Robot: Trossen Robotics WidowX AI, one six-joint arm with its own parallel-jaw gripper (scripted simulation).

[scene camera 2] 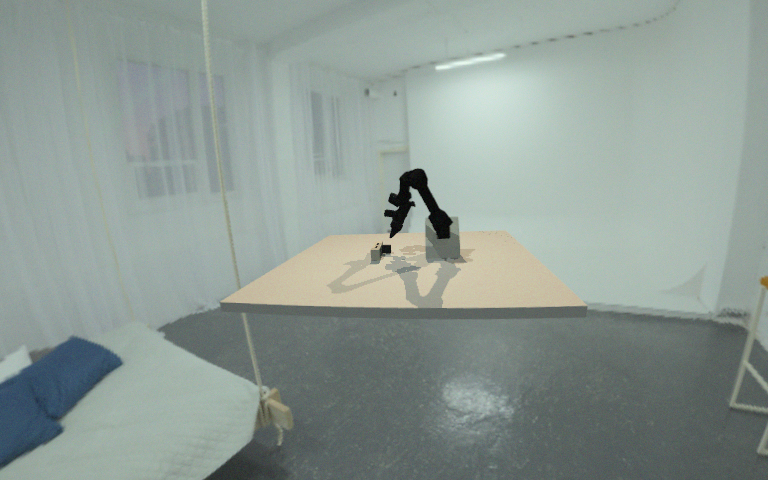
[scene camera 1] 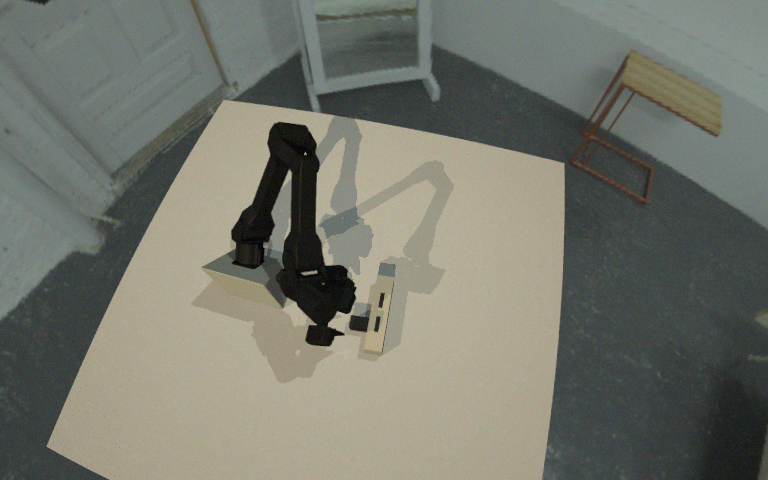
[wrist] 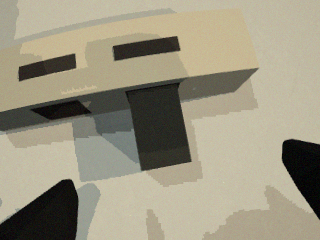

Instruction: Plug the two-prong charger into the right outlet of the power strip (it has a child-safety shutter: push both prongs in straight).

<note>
My gripper is open, with nothing in its grasp. Further things: a black two-prong charger.
My gripper is seen too in the wrist view.
</note>
